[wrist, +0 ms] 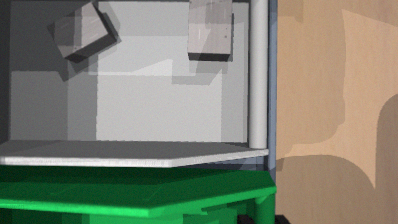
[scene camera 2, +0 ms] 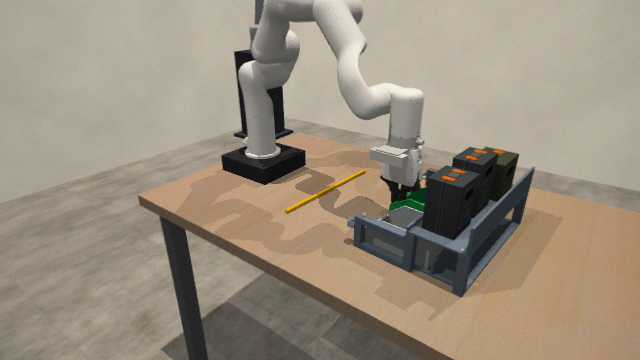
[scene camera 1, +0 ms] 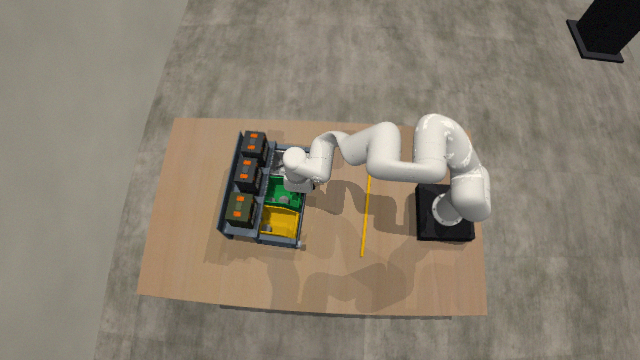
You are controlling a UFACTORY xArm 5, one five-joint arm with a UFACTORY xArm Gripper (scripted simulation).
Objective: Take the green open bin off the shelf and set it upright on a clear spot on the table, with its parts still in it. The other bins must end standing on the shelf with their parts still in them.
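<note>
Scene camera 1 shows a green open bin (scene camera 1: 275,189), a yellow bin (scene camera 1: 282,220) and a blue-grey shelf (scene camera 1: 223,226). Visible in scene camera 2: my gripper (scene camera 2: 397,205), a grey bin (scene camera 2: 401,217) and the shelf (scene camera 2: 443,267). The wrist view contains the green open bin (wrist: 36,187) and the grey bin (wrist: 140,102); the yellow bin is out of frame in the wrist view.
</note>
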